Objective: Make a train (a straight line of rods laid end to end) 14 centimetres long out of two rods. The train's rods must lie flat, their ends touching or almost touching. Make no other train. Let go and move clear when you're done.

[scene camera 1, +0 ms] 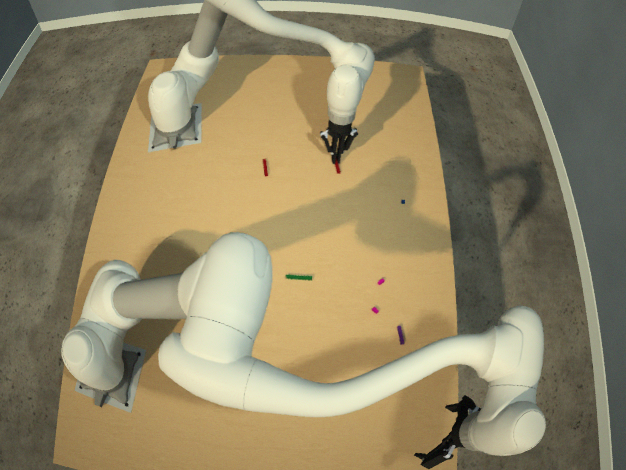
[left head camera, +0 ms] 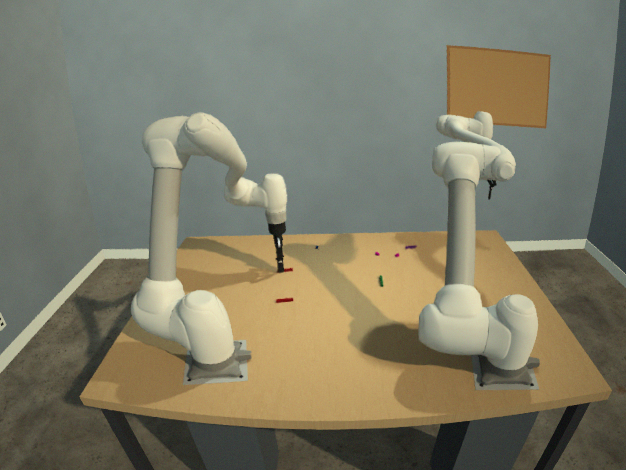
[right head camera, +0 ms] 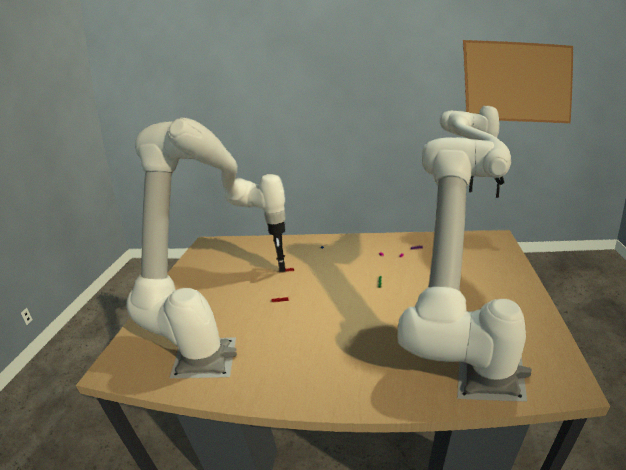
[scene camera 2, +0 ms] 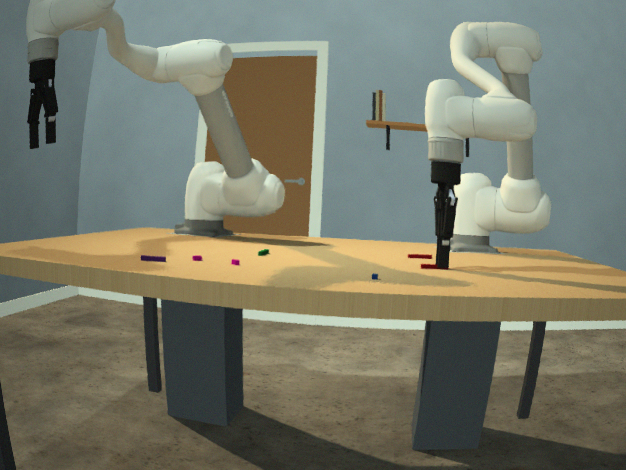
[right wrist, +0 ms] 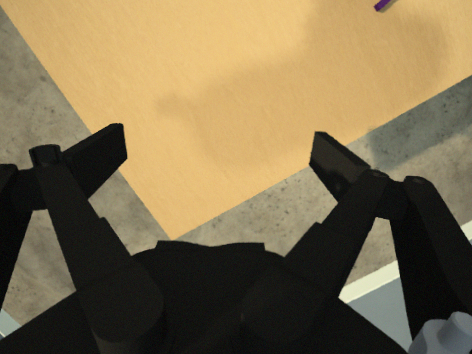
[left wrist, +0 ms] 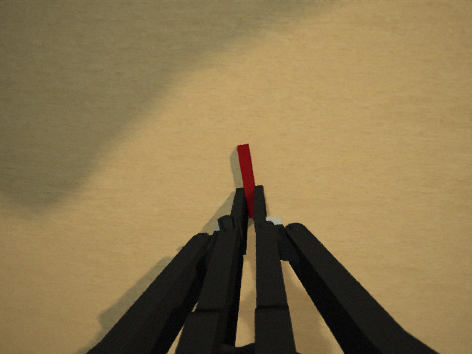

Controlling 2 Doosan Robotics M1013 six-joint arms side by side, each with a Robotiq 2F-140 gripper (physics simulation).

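Places are measured from the left arm's base along level axes (x ahead, y left, z up), in centimetres.
Pixels of known places: left gripper, fingertip midpoint: (scene camera 1: 335, 161) (left head camera: 281, 270) (right head camera: 282, 270) (scene camera 2: 441, 267) (left wrist: 251, 199); right gripper, fingertip midpoint: (scene camera 1: 434, 432) (left head camera: 476, 196) (right head camera: 483, 194) (scene camera 2: 42, 145) (right wrist: 220, 144); left arm's base, link origin: (scene camera 1: 175, 126) (left head camera: 215, 361) (right head camera: 203, 357) (scene camera 2: 468, 250); right arm's base, link origin: (scene camera 1: 109, 371) (left head camera: 503, 366) (right head camera: 491, 375) (scene camera 2: 203, 234).
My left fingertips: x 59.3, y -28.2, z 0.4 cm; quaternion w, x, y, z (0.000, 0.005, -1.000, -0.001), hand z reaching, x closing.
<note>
Ahead of a thing's pixels: the offset from my left fingertips to its top centre. Level surfaces: height alone.
My left gripper (left head camera: 280, 269) (scene camera 1: 335, 160) (left wrist: 251, 199) is shut on one end of a red rod {dx +0.0, dy -1.8, dz +0.6 cm} (left head camera: 288, 269) (scene camera 1: 338, 168) (scene camera 2: 428, 266) (left wrist: 245, 162), low at the table top; its other end sticks out from the fingers. A second red rod {dx -25.0, dy +0.6, dz +0.6 cm} (left head camera: 284, 300) (right head camera: 280, 299) (scene camera 1: 265, 167) (scene camera 2: 419, 256) lies flat, apart from it. A green rod {dx -19.5, dy -42.2, dz +0.6 cm} (left head camera: 381, 280) (scene camera 1: 298, 276) (scene camera 2: 263, 251), a purple rod {dx +8.1, dy -66.3, dz +0.6 cm} (left head camera: 411, 246) (scene camera 1: 400, 334) (scene camera 2: 153, 258), two short magenta rods {dx +5.5, dy -47.5, dz +0.6 cm} (scene camera 1: 381, 281) {dx +1.8, dy -56.7, dz +0.6 cm} (scene camera 1: 375, 310) and a small blue block {dx +20.1, dy -19.8, dz +0.6 cm} (scene camera 1: 403, 201) (scene camera 2: 374, 276) lie separately. My right gripper (scene camera 1: 440, 430) (right wrist: 220, 144) is open and empty, high above the table's corner.
The wooden table {dz -0.4 cm} (left head camera: 313, 394) (scene camera 1: 242, 202) carries both arm bases. The right arm (scene camera 1: 323, 397) reaches over the lower part of the table in scene camera 1. The purple rod's end shows at the top of the right wrist view.
</note>
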